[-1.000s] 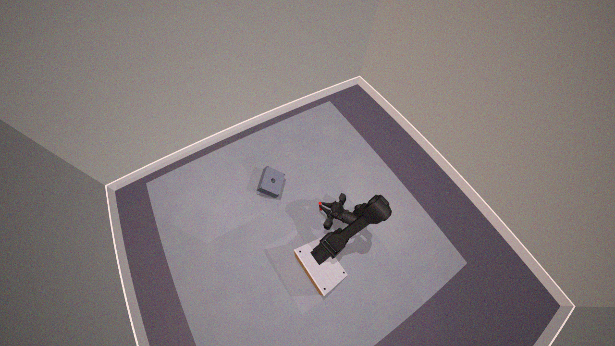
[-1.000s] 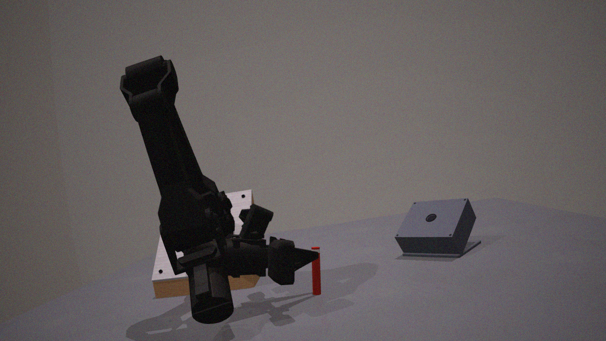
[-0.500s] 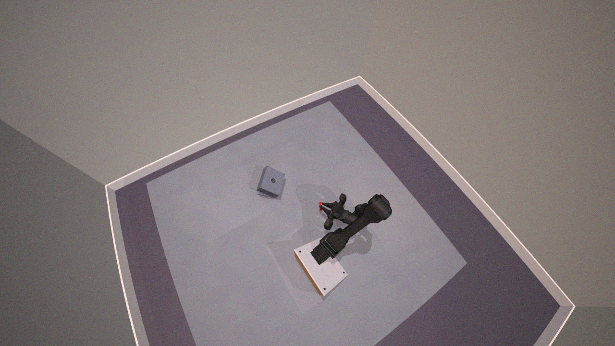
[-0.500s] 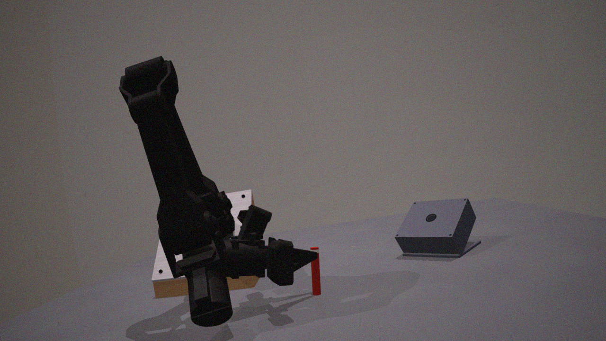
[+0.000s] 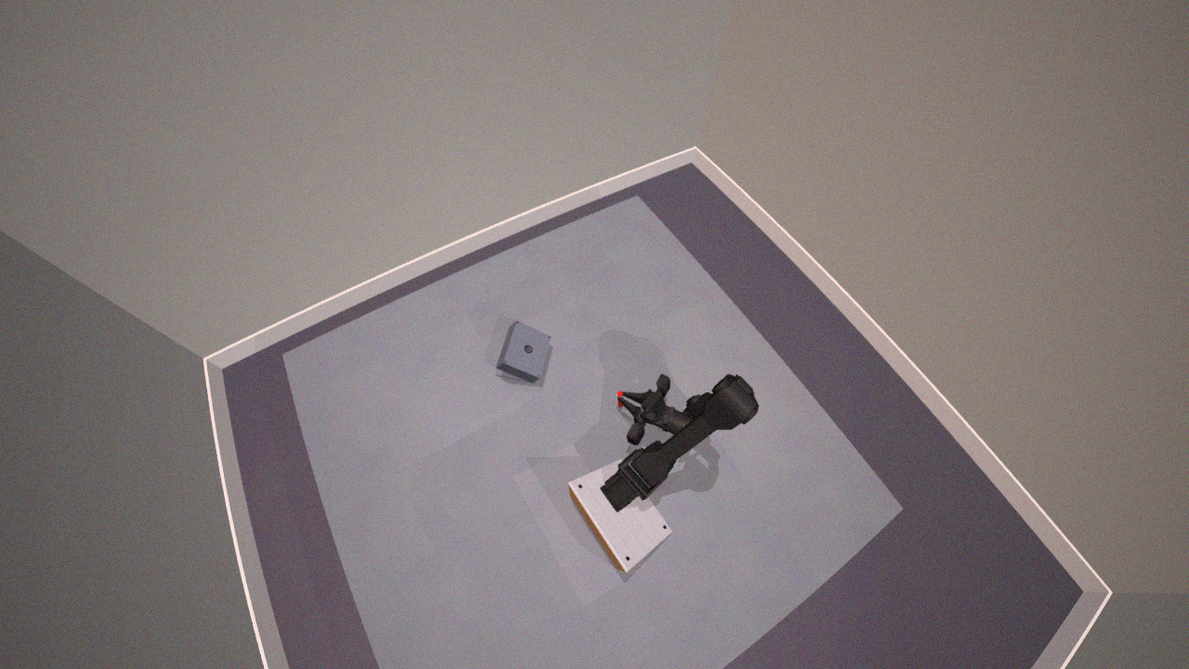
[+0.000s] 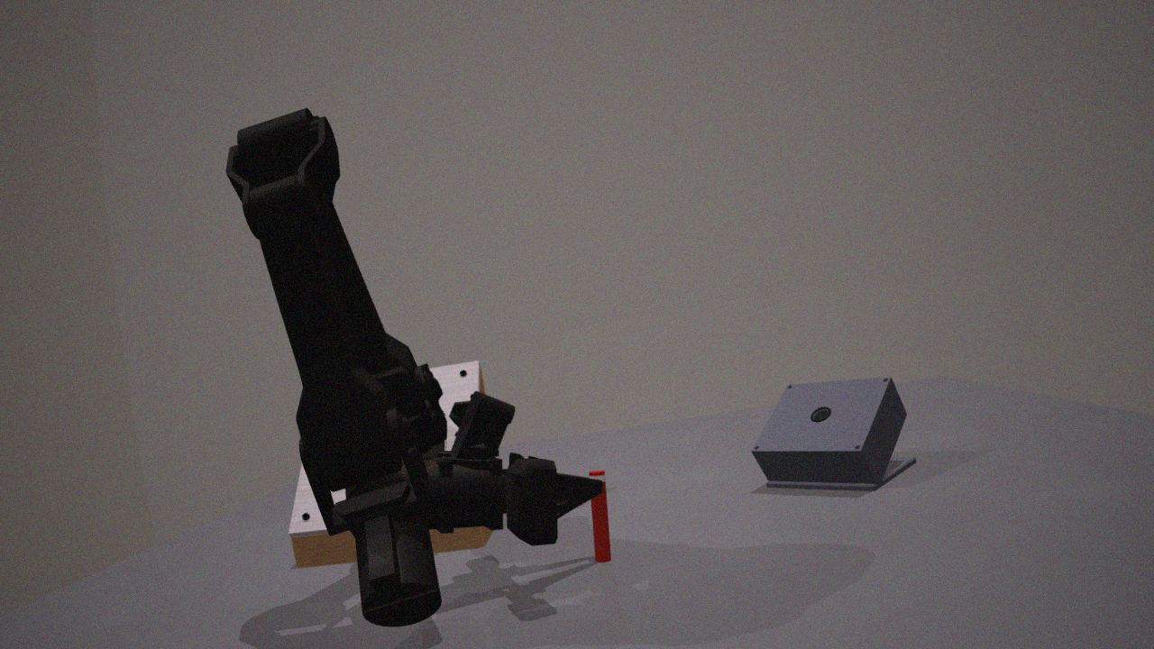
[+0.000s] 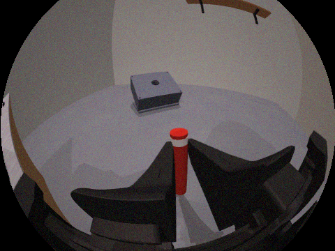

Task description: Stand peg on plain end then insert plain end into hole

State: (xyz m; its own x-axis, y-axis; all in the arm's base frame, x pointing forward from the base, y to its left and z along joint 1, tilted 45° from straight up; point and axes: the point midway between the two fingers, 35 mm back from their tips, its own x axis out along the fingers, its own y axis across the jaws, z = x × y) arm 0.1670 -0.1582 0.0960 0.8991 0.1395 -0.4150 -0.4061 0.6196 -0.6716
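Now: the red peg 10 mm below my gripper tip. From my gripper tip the other things lie so: grey sloped panel: 260 mm ahead, 140 mm to the left, 20 mm below.
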